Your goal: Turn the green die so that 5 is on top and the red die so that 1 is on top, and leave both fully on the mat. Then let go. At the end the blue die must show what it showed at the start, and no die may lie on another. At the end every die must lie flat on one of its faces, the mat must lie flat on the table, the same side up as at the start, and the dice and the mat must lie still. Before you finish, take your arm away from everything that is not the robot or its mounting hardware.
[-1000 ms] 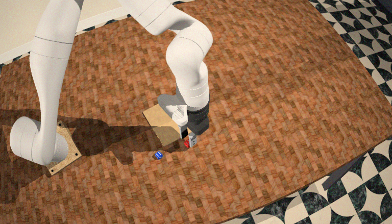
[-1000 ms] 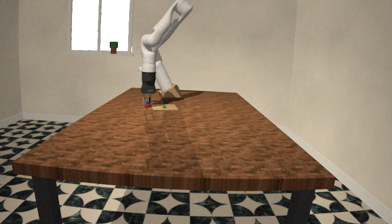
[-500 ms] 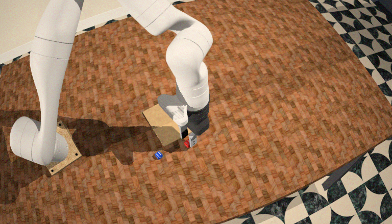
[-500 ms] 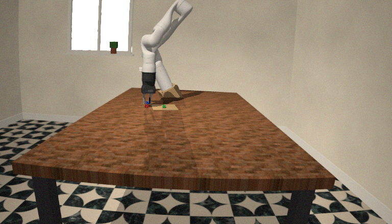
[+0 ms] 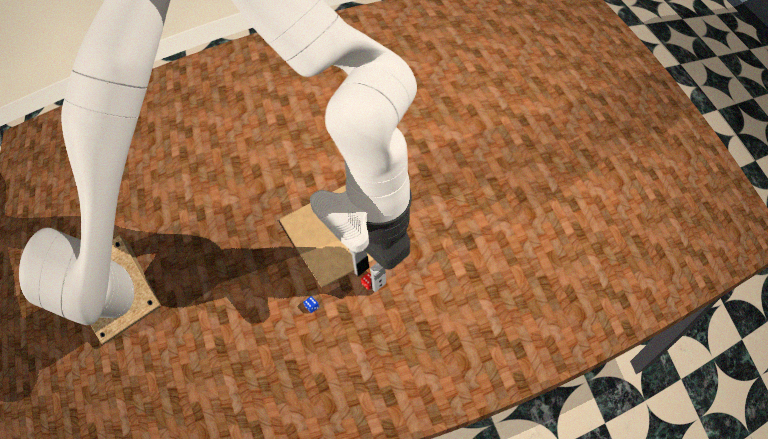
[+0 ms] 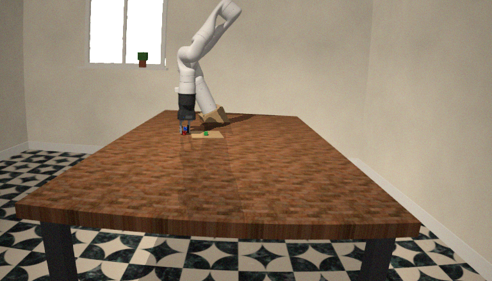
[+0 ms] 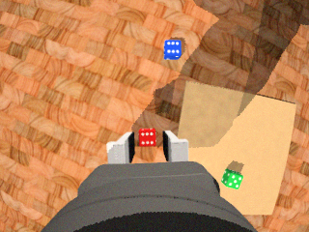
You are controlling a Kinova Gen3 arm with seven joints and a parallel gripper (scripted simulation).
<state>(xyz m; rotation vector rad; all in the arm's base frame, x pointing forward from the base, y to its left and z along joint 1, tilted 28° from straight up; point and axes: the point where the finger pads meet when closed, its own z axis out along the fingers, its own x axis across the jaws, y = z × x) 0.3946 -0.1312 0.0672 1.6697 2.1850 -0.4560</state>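
Right now the red die is 2 cm below my hand. From my hand the other things lie so: tan mat: 10 cm to the left, 2 cm below; then green die: 2 cm ahead, 9 cm to the left, 1 cm below; then blue die: 10 cm behind, 2 cm below.
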